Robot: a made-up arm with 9 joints. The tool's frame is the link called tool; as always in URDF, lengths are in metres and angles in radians.
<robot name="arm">
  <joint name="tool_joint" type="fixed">
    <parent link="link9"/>
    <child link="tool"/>
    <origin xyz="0.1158 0.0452 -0.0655" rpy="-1.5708 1.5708 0"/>
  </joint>
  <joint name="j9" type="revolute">
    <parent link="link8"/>
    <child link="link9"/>
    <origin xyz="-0.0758 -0.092 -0.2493" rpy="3.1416 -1.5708 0"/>
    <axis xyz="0 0 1"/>
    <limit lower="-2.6" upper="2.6"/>
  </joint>
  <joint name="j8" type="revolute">
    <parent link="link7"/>
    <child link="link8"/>
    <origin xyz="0.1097 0.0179 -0.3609" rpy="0 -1.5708 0"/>
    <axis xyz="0 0 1"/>
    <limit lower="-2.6" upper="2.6"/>
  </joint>
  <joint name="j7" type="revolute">
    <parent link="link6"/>
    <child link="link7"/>
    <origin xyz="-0.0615 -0.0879 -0.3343" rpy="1.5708 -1.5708 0"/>
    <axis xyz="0 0 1"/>
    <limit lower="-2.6" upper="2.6"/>
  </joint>
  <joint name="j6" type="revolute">
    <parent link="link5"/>
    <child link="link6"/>
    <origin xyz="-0.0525 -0.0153 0.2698" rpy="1.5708 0 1.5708"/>
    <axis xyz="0 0 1"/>
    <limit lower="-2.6" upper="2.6"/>
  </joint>
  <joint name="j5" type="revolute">
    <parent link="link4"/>
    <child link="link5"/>
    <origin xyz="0.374 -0.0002 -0.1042" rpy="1.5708 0 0"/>
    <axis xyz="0 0 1"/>
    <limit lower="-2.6" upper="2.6"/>
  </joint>
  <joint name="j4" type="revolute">
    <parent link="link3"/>
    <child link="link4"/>
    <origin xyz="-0.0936 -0.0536 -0.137" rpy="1.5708 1.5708 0"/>
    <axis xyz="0 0 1"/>
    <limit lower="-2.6" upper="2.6"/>
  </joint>
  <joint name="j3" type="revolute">
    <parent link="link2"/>
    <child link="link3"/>
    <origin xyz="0.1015 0.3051 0.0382" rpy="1.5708 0 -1.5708"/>
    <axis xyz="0 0 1"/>
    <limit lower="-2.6" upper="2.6"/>
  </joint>
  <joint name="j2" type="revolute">
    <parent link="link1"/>
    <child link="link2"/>
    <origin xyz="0.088 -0.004 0.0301" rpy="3.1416 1.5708 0"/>
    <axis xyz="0 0 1"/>
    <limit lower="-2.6" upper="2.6"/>
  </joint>
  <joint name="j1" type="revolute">
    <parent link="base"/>
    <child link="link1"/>
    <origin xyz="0 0 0.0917" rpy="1.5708 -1.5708 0"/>
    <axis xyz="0 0 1"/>
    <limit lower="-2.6" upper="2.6"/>
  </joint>
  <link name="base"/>
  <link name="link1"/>
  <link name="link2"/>
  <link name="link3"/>
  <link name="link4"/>
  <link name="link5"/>
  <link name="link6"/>
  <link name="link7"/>
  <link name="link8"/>
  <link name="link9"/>
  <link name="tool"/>
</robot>
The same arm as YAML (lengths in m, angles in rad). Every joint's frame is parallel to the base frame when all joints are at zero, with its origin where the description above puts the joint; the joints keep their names.
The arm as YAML. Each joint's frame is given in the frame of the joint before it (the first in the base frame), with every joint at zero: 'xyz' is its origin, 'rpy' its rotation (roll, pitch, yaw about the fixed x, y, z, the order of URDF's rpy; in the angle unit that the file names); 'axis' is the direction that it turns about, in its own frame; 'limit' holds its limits. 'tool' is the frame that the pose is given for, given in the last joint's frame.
units:
  length: m
  angle: rad
joints:
  - name: j1
    type: revolute
    origin:
      xyz: [0.0, 0.0, 0.0917]
      rpy: [0.0, 0.0, 0.0]
    axis: [0.0, -1.0, 0.0]
    limit:
      lower: -2.6
      upper: 2.6
  - name: j2
    type: revolute
    origin:
      xyz: [0.004, -0.0301, 0.088]
      rpy: [0.0, 0.0, 0.0]
    axis: [0.0, 0.0, -1.0]
    limit:
      lower: -2.6
      upper: 2.6
  - name: j3
    type: revolute
    origin:
      xyz: [0.3051, 0.1015, -0.0382]
      rpy: [0.0, 0.0, 0.0]
    axis: [0.0, -1.0, 0.0]
    limit:
      lower: -2.6
      upper: 2.6
  - name: j4
    type: revolute
    origin:
      xyz: [0.0936, 0.137, 0.0536]
      rpy: [0.0, 0.0, 0.0]
    axis: [0.0, 0.0, 1.0]
    limit:
      lower: -2.6
      upper: 2.6
  - name: j5
    type: revolute
    origin:
      xyz: [0.0002, 0.374, -0.1042]
      rpy: [0.0, 0.0, 0.0]
    axis: [1.0, 0.0, 0.0]
    limit:
      lower: -2.6
      upper: 2.6
  - name: j6
    type: revolute
    origin:
      xyz: [0.2698, -0.0525, -0.0153]
      rpy: [0.0, 0.0, 0.0]
    axis: [0.0, 1.0, 0.0]
    limit:
      lower: -2.6
      upper: 2.6
  - name: j7
    type: revolute
    origin:
      xyz: [-0.0879, -0.3343, -0.0615]
      rpy: [0.0, 0.0, 0.0]
    axis: [-1.0, 0.0, 0.0]
    limit:
      lower: -2.6
      upper: 2.6
  - name: j8
    type: revolute
    origin:
      xyz: [0.3609, 0.1097, -0.0179]
      rpy: [0.0, 0.0, 0.0]
    axis: [0.0, -1.0, 0.0]
    limit:
      lower: -2.6
      upper: 2.6
  - name: j9
    type: revolute
    origin:
      xyz: [0.0758, 0.2493, 0.092]
      rpy: [0.0, 0.0, 0.0]
    axis: [-1.0, 0.0, 0.0]
    limit:
      lower: -2.6
      upper: 2.6
tool:
  origin:
    xyz: [0.0655, -0.1158, 0.0452]
    rpy: [0.0, 0.0, 0.0]

